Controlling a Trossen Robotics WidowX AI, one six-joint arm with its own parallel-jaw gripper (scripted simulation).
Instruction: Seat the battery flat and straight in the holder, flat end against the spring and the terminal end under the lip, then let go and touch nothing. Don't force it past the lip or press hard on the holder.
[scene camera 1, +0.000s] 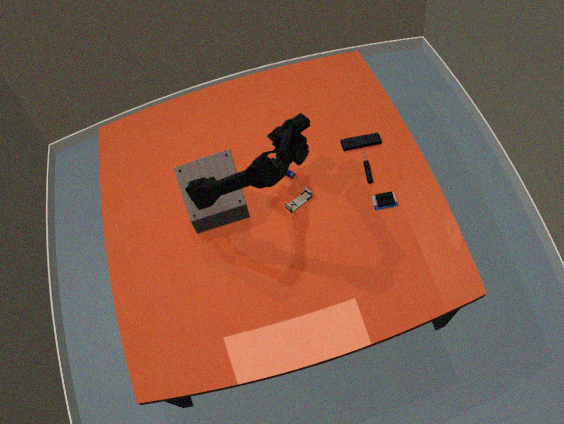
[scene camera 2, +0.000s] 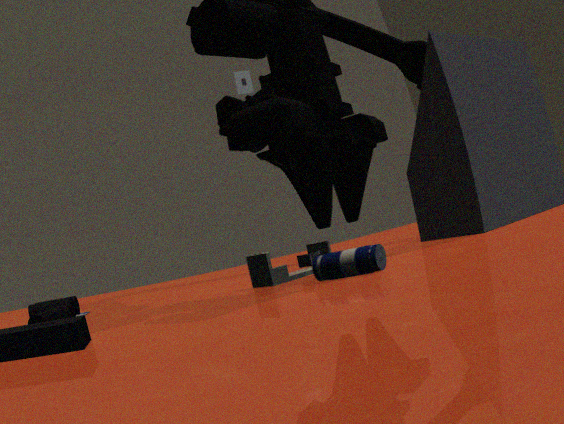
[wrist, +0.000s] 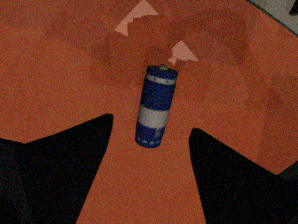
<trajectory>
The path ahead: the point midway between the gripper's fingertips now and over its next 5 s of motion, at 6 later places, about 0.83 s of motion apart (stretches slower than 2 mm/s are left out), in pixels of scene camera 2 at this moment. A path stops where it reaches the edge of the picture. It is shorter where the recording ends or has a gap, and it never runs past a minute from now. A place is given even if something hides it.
My gripper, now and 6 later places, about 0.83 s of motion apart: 339, 224; 348, 267; 342, 228; 289, 210; 280, 224; 278, 251; 279, 256
</trajectory>
